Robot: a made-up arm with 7 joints.
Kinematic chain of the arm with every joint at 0, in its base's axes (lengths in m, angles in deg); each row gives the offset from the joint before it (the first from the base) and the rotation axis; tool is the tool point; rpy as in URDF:
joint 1: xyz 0 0 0.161 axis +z
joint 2: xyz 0 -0.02 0.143 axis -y
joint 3: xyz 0 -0.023 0.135 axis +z
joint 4: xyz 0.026 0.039 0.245 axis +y
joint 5: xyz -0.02 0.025 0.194 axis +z
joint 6: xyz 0 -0.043 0.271 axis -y
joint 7: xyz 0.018 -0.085 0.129 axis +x
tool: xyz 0 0 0 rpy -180 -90 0
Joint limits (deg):
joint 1: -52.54..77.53
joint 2: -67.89..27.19
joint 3: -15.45..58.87
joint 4: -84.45..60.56
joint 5: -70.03..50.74
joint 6: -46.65..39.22
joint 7: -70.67..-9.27
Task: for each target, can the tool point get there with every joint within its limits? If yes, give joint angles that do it. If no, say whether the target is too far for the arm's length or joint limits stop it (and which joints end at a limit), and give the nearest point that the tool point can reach.
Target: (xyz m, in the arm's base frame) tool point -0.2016 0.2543 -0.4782
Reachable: no: joint limits stop it (at a limit: joint 1, joint 2, joint 4, joint 5, joint 6) | nearest point -0.0035 0.6996 0.0014 | short by 0.684 m
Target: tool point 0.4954 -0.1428 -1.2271
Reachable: no: too far | nearest point 0.6745 -0.1944 -0.0321 | short by 1.209 m
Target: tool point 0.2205 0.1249 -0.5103
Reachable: no: joint limits stop it (at a limit: joint 2, joint 4, joint 5, joint 6) | nearest point 0.6052 0.3428 -0.0307 | short by 0.652 m
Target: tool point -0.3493 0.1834 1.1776
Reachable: yes | joints -39.52 14.61 -6.29 -21.70 9.92 -12.15 -54.39
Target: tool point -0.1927 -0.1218 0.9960
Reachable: yes | joints 14.00 -30.47 -5.85 -72.85 -49.45 -32.31 -41.22
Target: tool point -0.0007 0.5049 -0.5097
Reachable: no: joint limits stop it (at a limit: joint 1, joint 2, joint 4, joint 5, joint 6) | nearest point 0.1019 0.6870 -0.0243 | short by 0.528 m
